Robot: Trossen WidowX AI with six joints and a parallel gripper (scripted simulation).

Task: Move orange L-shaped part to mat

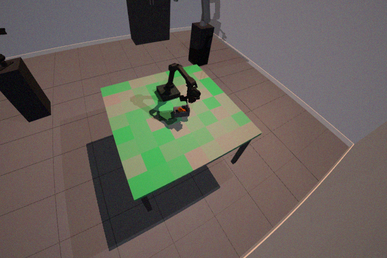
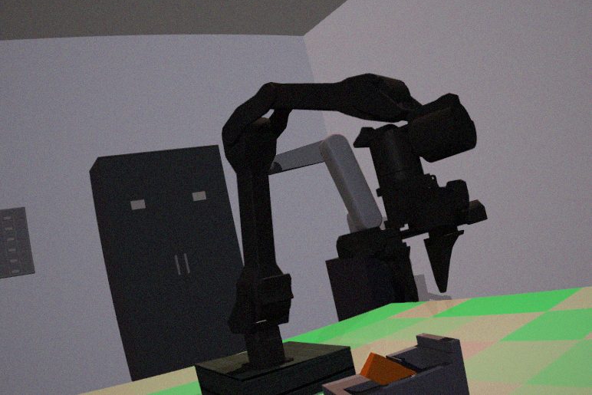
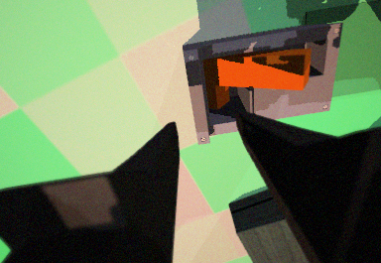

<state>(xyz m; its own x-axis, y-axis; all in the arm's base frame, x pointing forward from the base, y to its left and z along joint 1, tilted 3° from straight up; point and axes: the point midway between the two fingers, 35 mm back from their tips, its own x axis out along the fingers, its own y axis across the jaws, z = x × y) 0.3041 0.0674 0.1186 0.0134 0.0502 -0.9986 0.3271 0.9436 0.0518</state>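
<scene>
Right now my gripper tip is 10 cm above the orange L-shaped part, 4 cm to the left of it and 2 cm past it.
</scene>
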